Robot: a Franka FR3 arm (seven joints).
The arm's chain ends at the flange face. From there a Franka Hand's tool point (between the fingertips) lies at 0.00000 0.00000 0.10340 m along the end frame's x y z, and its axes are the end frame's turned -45 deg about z.
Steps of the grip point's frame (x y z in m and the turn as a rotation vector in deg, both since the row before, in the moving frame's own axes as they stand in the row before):
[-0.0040 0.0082 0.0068 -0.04 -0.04 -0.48]
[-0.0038 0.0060 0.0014 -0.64 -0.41 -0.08]
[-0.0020 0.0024 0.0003 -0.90 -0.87 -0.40]
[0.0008 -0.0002 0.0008 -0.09 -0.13 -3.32]
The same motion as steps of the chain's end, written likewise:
[0.0030 0.0085 0.0068 -0.06 0.00 -0.48]
[0.0013 0.0056 0.0014 -0.74 0.16 -0.08]
[0.0002 0.0009 0.0003 -1.25 0.02 -0.40]
[0.0005 -0.0010 0.0008 -0.16 -0.03 -3.32]

